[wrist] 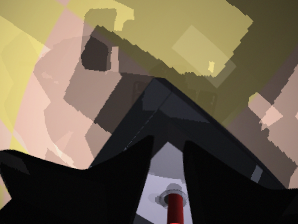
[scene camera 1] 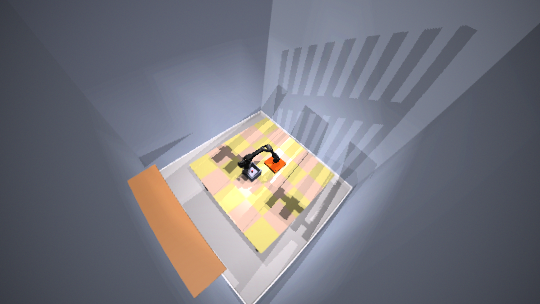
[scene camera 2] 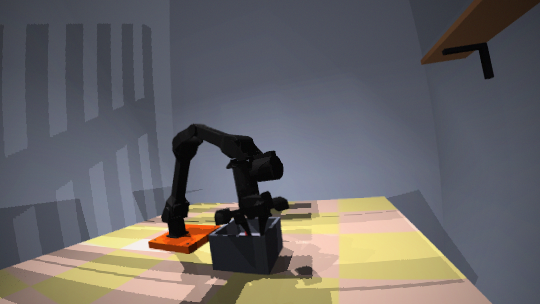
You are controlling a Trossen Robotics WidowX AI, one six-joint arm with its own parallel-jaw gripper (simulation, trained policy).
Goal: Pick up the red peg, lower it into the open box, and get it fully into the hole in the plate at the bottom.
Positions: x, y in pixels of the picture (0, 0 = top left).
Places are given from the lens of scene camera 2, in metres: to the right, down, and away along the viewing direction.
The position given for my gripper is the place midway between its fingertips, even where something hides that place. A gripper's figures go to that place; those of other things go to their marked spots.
my gripper (scene camera 2: 257, 242): -0.03, 0.23, 0.50
dark box (scene camera 2: 229, 251): -0.10, 0.26, 0.49
